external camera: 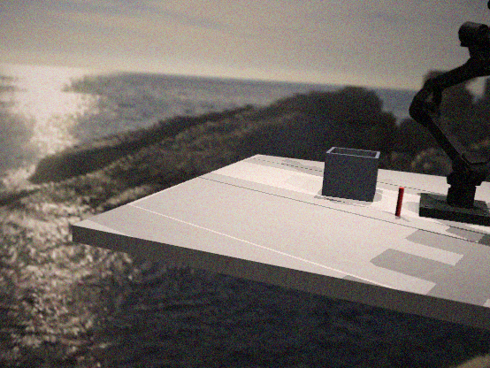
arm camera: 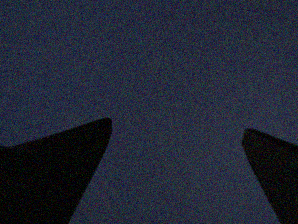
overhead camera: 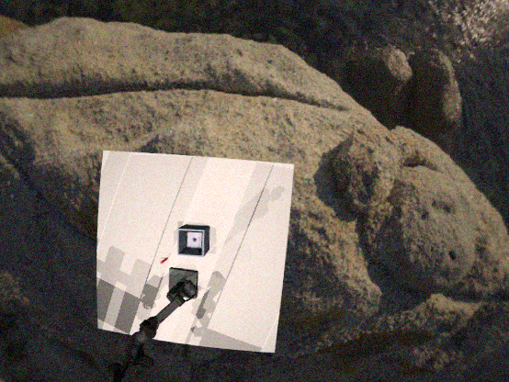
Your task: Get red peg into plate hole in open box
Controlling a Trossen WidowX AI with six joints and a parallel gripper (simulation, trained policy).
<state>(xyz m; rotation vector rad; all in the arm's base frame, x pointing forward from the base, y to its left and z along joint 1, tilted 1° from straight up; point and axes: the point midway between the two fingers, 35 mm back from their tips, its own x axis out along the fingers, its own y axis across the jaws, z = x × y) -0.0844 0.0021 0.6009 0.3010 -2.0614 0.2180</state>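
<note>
Right now the red peg is 28 cm ahead of my gripper tip, 8 cm to the left of it and 62 cm below it. The rest, counted from my gripper tip: plate 41 cm ahead, 15 cm to the right, 61 cm below.
</note>
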